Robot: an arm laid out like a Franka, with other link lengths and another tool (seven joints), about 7 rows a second.
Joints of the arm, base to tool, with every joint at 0 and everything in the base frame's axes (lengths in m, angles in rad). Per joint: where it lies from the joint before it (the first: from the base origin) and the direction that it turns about. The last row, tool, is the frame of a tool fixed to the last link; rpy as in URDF.
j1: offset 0.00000 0.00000 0.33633 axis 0 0 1
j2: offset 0.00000 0.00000 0.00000 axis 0 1 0
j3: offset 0.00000 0.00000 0.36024 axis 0 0 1
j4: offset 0.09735 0.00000 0.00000 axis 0 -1 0
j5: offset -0.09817 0.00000 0.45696 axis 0 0 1
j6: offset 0.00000 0.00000 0.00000 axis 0 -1 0
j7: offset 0.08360 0.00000 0.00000 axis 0 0 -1
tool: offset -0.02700 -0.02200 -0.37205 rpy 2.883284 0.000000 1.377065
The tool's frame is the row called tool.
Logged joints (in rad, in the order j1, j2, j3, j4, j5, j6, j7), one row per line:
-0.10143 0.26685 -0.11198 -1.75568 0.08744 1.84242 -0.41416
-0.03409 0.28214 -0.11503 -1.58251 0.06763 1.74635 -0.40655
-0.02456 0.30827 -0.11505 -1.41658 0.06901 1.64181 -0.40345
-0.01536 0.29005 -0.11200 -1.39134 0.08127 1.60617 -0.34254
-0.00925 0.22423 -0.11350 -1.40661 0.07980 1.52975 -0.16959
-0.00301 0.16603 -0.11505 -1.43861 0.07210 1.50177 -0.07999
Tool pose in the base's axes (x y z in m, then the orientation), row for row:
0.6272 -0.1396 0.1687 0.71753 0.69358 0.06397 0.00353
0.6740 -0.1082 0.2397 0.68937 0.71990 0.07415 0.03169
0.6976 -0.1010 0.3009 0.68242 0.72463 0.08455 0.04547
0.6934 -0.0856 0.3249 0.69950 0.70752 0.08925 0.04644
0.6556 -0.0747 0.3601 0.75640 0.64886 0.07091 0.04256
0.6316 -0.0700 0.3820 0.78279 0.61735 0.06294 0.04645
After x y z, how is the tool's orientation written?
As a quaternion, x y z w.
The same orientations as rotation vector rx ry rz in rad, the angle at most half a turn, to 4 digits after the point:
2.2491 2.1741 0.2005
2.1231 2.2171 0.2284
2.0840 2.2129 0.2582
2.1348 2.1593 0.2724
2.3140 1.9850 0.2169
2.3890 1.8841 0.1921

